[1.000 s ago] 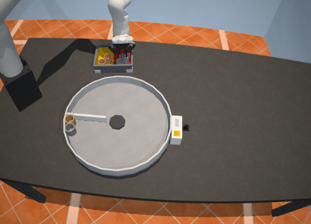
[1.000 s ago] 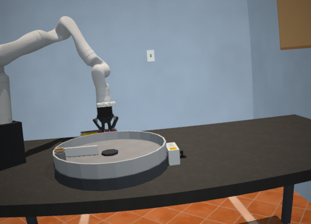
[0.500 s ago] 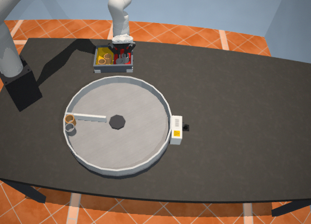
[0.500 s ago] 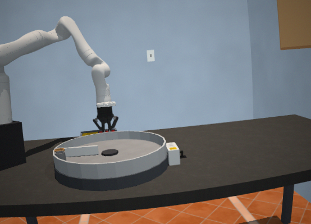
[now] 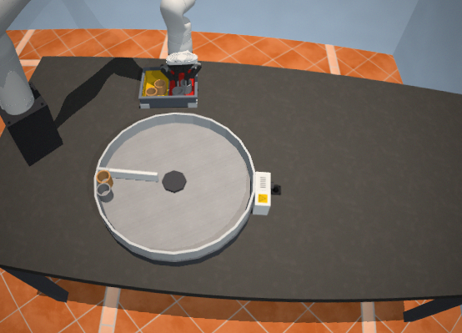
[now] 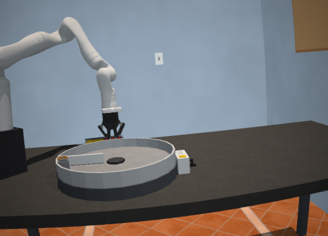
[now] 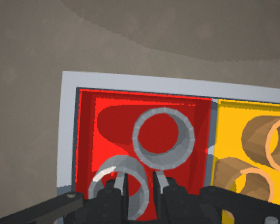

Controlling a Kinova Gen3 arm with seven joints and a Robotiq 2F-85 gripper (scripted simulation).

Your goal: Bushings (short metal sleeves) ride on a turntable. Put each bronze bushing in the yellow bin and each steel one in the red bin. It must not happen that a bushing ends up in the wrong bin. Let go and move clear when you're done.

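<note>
My hand is 4 cm past the yellow bin, 1 cm to the left of it and 2 cm above it. Round my hand: turntable: 6 cm ahead, 38 cm to the right, 1 cm above.
</note>
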